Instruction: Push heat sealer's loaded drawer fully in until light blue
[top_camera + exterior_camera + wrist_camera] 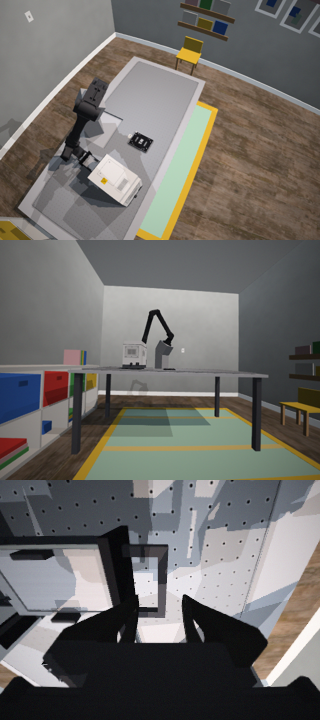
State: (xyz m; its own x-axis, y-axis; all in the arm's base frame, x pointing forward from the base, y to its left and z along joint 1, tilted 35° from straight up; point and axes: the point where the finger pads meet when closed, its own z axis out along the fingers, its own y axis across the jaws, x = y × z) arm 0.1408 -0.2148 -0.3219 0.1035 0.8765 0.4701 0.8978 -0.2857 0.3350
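The dark sealer drawer lies 10 cm ahead of my hand, 1 cm to the right of it and 5 cm below it.
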